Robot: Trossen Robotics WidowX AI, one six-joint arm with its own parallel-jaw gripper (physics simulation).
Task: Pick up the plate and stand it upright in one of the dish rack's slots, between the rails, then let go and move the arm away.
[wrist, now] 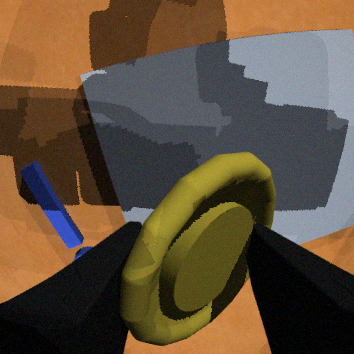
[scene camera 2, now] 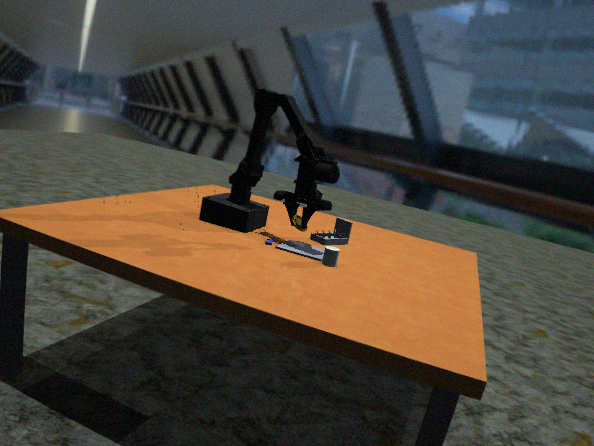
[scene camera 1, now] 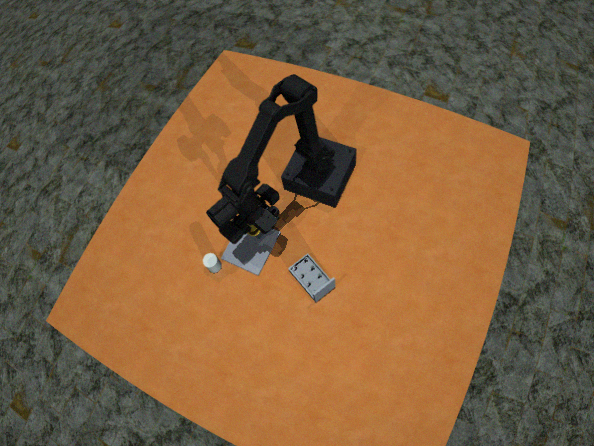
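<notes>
The yellow round plate (scene camera 1: 255,231) (scene camera 2: 299,221) (wrist: 215,260) has a thick rim and a raised centre disc. It is steeply tilted, close to on edge, between the fingertips. My gripper (scene camera 1: 256,229) (scene camera 2: 300,222) (wrist: 194,235) is shut on the plate and holds it above the grey board, with a gap below it in scene camera 2. The grey dish rack (scene camera 1: 325,290) (scene camera 2: 343,230) has short pegs in rows and a tall panel at one end. It stands apart from the gripper, on the arm-base side of scene camera 2's white cylinder. The rack does not show in the wrist view.
A flat grey board (scene camera 1: 257,266) (scene camera 2: 285,247) (wrist: 300,60) lies below the gripper. A white cylinder (scene camera 1: 212,262) (scene camera 2: 330,257) stands beside it. A blue bar (wrist: 56,210) lies near the board, with another blue piece (wrist: 82,253) partly behind a finger. The arm's base (scene camera 1: 322,172) (scene camera 2: 234,214) stands behind.
</notes>
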